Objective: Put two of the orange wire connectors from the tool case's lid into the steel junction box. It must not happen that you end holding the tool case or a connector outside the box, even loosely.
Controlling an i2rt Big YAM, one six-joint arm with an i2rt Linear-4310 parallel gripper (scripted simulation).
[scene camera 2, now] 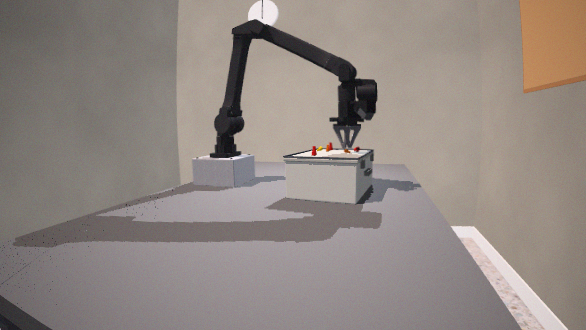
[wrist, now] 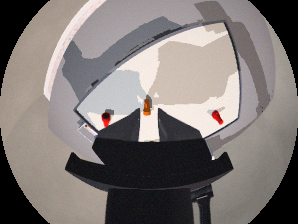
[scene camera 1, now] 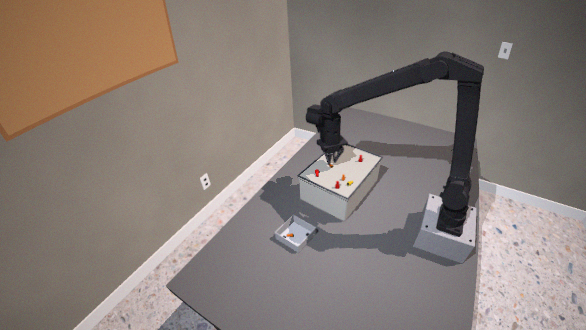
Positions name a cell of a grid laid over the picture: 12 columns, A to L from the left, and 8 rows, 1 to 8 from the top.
I see my gripper (wrist: F4) and a tool case (scene camera 2: G5).
The tool case also shows in the wrist view (wrist: H3) and in scene camera 1 (scene camera 1: G5).
